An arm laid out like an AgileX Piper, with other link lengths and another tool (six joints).
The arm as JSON. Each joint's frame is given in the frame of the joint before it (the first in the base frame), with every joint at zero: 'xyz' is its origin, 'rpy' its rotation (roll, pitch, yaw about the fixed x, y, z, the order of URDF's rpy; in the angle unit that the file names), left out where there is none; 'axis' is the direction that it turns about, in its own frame. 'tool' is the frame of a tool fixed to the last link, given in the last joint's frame.
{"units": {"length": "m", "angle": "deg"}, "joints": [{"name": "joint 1", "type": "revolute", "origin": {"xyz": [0.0, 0.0, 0.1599]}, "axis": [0.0, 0.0, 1.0]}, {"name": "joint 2", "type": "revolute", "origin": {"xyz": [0.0, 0.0, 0.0]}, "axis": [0.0, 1.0, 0.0]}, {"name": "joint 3", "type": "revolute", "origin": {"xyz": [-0.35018, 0.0, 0.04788]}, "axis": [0.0, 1.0, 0.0]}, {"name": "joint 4", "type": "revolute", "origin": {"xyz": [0.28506, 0.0, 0.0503]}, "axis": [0.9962, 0.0, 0.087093]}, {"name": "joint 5", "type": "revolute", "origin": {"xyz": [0.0, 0.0, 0.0]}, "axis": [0.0, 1.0, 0.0]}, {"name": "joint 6", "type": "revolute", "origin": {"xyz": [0.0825, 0.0, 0.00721]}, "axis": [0.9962, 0.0, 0.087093]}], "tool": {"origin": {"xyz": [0.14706, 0.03, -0.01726], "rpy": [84.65, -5.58, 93.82]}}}
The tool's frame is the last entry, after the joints.
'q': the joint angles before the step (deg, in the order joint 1, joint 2, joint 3, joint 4, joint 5, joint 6). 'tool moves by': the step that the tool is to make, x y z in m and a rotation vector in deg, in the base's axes. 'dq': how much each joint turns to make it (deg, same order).
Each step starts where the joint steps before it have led.
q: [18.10, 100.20, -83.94, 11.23, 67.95, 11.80]
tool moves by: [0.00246, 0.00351, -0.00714, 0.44, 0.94, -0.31]
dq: [0.00, 1.12, 0.01, 0.73, -0.39, 0.09]
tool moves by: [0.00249, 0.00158, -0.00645, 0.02, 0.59, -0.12]
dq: [0.00, 0.93, -0.01, 0.23, -0.38, -0.01]
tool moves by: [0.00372, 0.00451, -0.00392, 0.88, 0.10, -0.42]
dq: [0.00, 0.73, 0.00, 0.94, -0.93, 0.00]
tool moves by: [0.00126, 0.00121, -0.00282, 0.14, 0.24, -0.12]
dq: [0.00, 0.42, 0.00, 0.23, -0.25, 0.01]
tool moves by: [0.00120, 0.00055, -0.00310, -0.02, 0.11, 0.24]
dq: [0.00, 0.43, 0.00, 0.09, -0.25, -0.33]
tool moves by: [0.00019, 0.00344, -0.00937, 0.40, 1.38, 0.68]
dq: [0.00, 1.41, 0.00, 1.00, 0.00, -0.99]
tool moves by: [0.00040, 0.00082, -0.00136, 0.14, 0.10, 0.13]
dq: [0.00, 0.22, 0.00, 0.21, -0.12, -0.22]
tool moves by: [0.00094, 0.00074, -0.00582, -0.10, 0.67, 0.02]
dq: [0.00, 0.79, 0.00, 0.14, -0.11, -0.09]
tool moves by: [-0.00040, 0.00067, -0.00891, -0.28, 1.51, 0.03]
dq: [0.00, 1.23, -0.03, 0.19, 0.34, 0.00]
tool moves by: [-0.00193, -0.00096, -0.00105, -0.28, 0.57, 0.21]
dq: [0.00, 0.12, -0.01, -0.14, 0.54, -0.03]
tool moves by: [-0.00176, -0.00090, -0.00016, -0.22, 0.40, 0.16]
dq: [0.00, 0.00, 0.01, -0.13, 0.46, -0.01]
